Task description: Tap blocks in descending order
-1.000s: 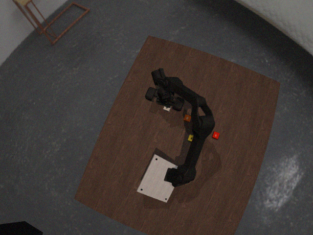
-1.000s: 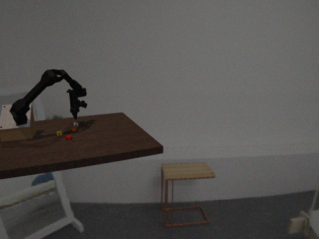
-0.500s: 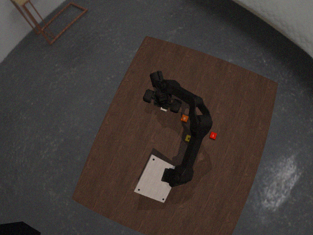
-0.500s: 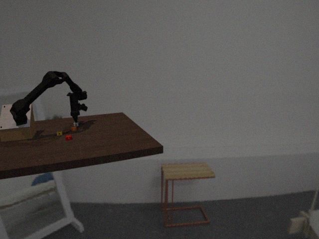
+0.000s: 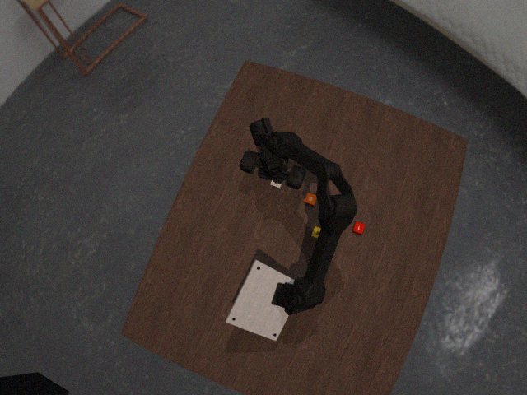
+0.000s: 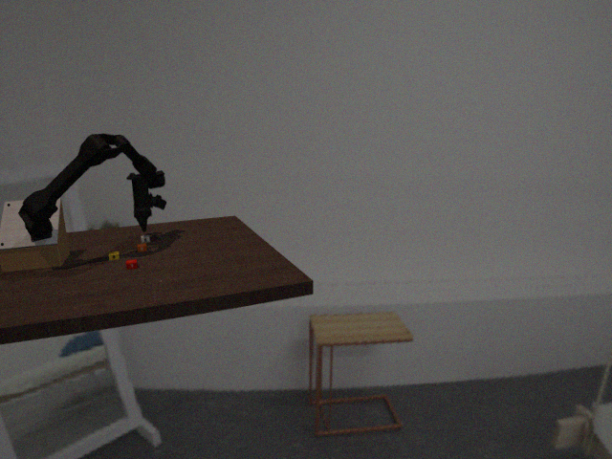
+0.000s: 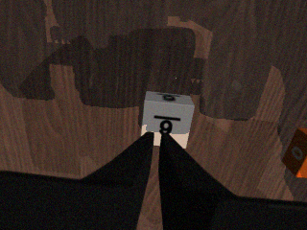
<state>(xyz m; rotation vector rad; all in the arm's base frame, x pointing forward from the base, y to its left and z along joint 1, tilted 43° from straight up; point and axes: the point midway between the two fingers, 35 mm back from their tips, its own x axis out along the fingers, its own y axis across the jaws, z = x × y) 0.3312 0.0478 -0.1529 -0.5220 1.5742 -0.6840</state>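
My gripper tip is 3 cm above the white block and 1 cm to the left of it. The rest, counted from my gripper tip: orange block: 12 cm to the right, 3 cm below, 2 cm behind; then red block: 30 cm to the right, 7 cm behind, 3 cm below; then yellow block: 17 cm to the right, 12 cm behind, 3 cm below.
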